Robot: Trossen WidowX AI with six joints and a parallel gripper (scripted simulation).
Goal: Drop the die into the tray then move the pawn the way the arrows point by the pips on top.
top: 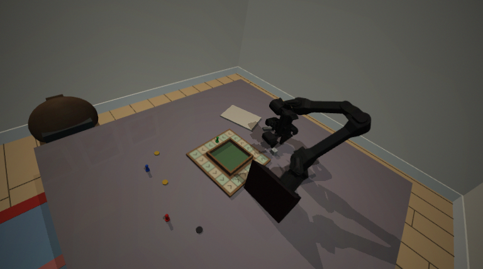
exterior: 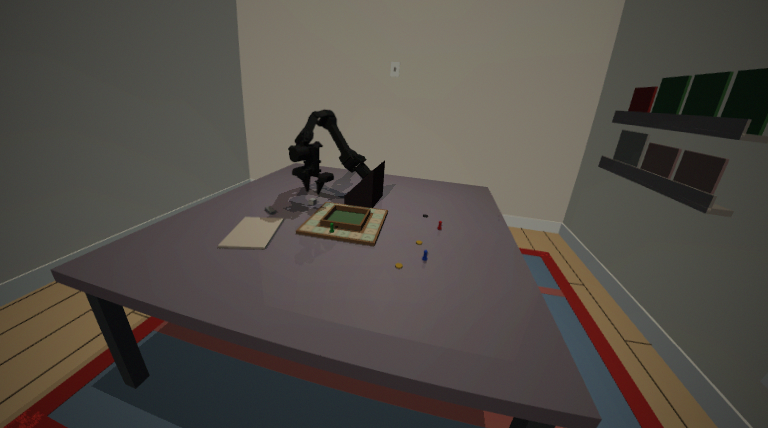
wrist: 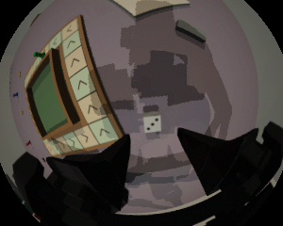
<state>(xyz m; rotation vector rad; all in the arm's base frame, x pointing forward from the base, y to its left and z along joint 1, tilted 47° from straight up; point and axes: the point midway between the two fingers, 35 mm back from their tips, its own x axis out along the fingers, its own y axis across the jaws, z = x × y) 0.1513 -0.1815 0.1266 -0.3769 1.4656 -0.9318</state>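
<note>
My gripper tip is now 40 mm above the white die. Round my gripper tip: grey block 140 mm to the right, 120 mm ahead, 50 mm below; then green pawn 240 mm ahead, 160 mm to the left, 30 mm below; then green dice tray 190 mm to the left, 130 mm ahead, 50 mm below.
</note>
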